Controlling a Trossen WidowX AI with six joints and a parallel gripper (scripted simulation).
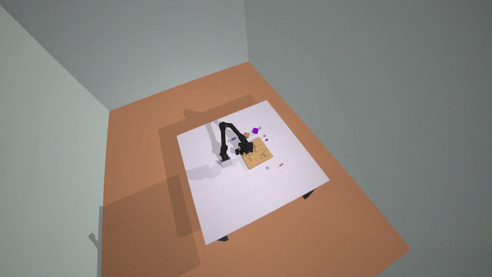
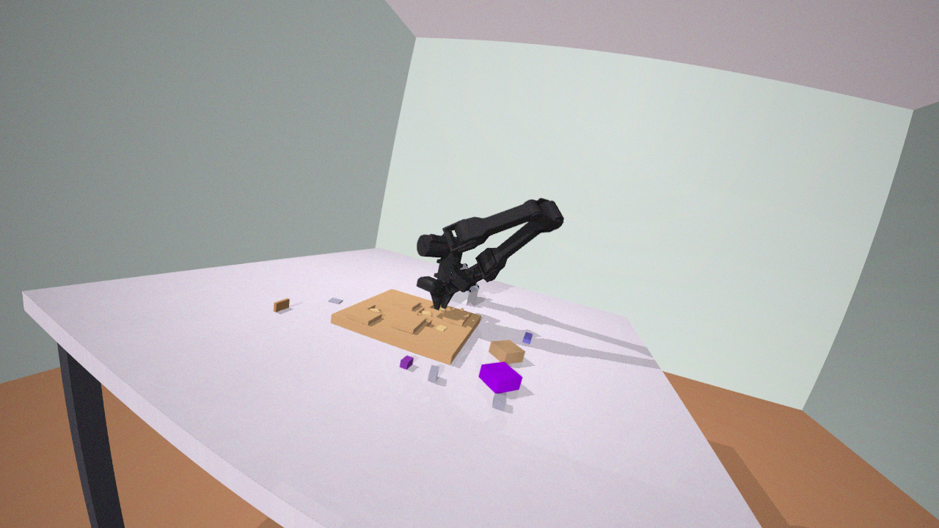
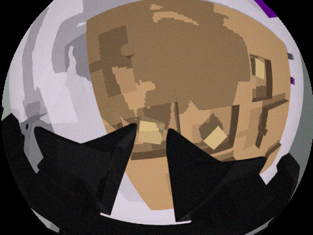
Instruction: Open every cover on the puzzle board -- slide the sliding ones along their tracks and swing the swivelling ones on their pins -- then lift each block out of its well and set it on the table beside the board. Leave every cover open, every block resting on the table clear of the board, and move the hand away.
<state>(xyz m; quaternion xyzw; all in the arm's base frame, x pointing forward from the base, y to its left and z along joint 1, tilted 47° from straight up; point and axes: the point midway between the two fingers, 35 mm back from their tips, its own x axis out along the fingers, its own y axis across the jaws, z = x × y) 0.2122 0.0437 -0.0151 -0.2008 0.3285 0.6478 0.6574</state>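
The brown box lies 240 mm to the left of my gripper tip and 100 mm ahead of it. From my gripper tip the other things lie so: grey tile: 230 mm to the right, 180 mm ahead, 10 mm below; blue piece: 260 mm to the left, 50 mm behind, 10 mm below; small purple cube: 300 mm ahead, 90 mm to the left, 10 mm below.
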